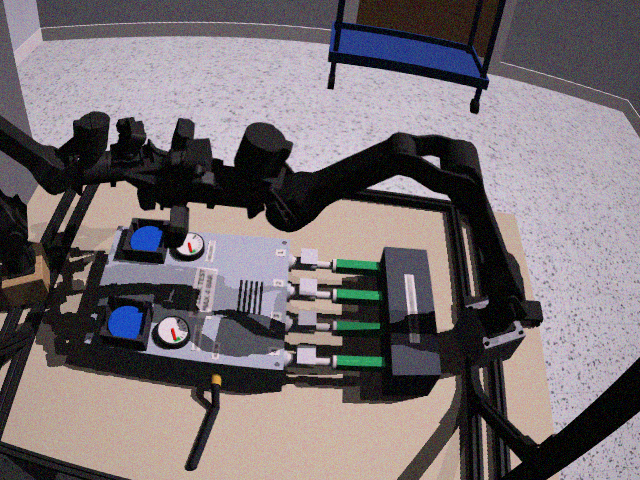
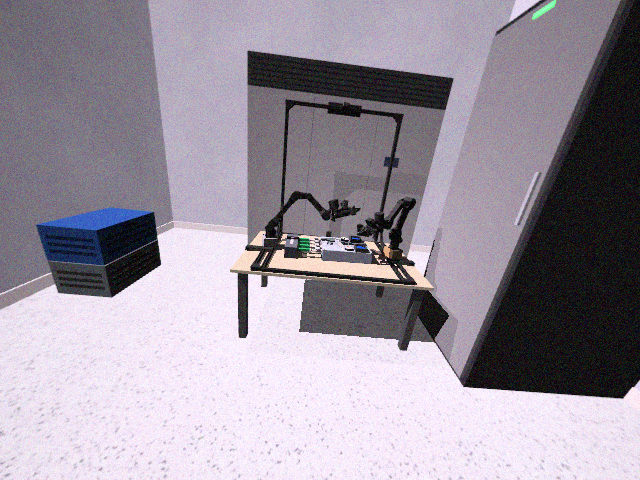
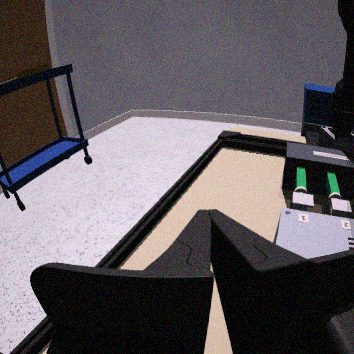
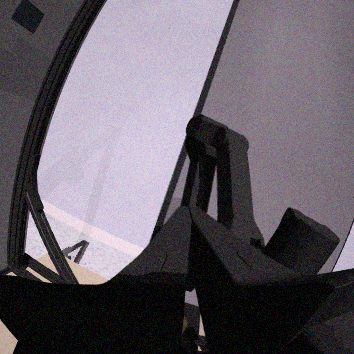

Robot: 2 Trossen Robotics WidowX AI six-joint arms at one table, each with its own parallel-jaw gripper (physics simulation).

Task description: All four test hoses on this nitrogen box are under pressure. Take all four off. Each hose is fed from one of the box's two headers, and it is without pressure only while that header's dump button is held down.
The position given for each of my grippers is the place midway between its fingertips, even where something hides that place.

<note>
My left gripper (image 3: pixel 206 218) is shut and holds nothing. My right gripper (image 1: pixel 122 175) is shut and holds nothing. Further things: a blue dump button (image 1: pixel 127 321), a grey nitrogen box (image 3: pixel 308 234) and a dark block (image 1: pixel 411 343).
My right gripper shows as well in image 4 (image 4: pixel 186 216). The dark block shows as well in image 3 (image 3: pixel 316 159).
</note>
